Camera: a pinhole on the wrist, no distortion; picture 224 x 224 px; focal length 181.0 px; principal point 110.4 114.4 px. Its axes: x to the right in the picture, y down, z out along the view. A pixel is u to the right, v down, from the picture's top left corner.
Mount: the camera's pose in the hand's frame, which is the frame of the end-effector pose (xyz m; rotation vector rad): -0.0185 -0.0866 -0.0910 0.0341 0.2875 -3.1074
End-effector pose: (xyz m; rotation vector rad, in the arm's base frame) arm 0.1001 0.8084 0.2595 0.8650 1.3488 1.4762
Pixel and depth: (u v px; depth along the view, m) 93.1 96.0 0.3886
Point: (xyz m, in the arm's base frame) 0.3953 0.9138 0.1869
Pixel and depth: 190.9 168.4 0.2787
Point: 0.3384 0.7188 0.0783
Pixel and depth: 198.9 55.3 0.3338
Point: 0.4049 0.7116 0.2707
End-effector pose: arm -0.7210 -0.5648 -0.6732 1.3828 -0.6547 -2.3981
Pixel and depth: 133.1 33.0 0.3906
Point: -0.9630 -0.4625 -0.4674
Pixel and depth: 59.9 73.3 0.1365
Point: -0.7744 -0.4919 -0.7055
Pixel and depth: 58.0 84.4 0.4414
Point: -1.0846 -0.4459 -0.6385
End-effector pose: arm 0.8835 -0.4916 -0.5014 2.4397 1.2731 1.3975
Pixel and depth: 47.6 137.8 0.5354
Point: 1.0818 -0.0796 -0.7472
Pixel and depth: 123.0 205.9 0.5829
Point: 0.8793 -0.0754 -0.9988
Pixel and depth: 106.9 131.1 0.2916
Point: 0.9155 -0.3313 -0.6956
